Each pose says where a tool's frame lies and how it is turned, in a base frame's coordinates. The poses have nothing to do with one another.
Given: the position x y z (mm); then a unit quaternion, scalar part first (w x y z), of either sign.
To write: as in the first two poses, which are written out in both.
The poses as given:
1: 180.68 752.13 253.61 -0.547 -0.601 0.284 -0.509
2: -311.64 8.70 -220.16 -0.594 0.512 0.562 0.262
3: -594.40 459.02 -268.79 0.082 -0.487 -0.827 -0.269
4: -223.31 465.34 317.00 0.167 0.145 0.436 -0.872
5: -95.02 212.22 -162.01 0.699 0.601 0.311 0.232
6: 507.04 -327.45 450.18 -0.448 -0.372 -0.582 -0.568
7: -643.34 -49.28 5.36 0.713 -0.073 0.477 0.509
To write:
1: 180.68 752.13 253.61 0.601 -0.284 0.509 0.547
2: -311.64 8.70 -220.16 -0.512 -0.562 -0.262 0.594
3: -594.40 459.02 -268.79 -0.487 -0.827 -0.269 0.082
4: -223.31 465.34 317.00 0.145 0.436 -0.872 0.167
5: -95.02 212.22 -162.01 0.601 0.311 0.232 0.699
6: 507.04 -327.45 450.18 0.372 0.582 0.568 0.448
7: -643.34 -49.28 5.36 -0.073 0.477 0.509 0.713
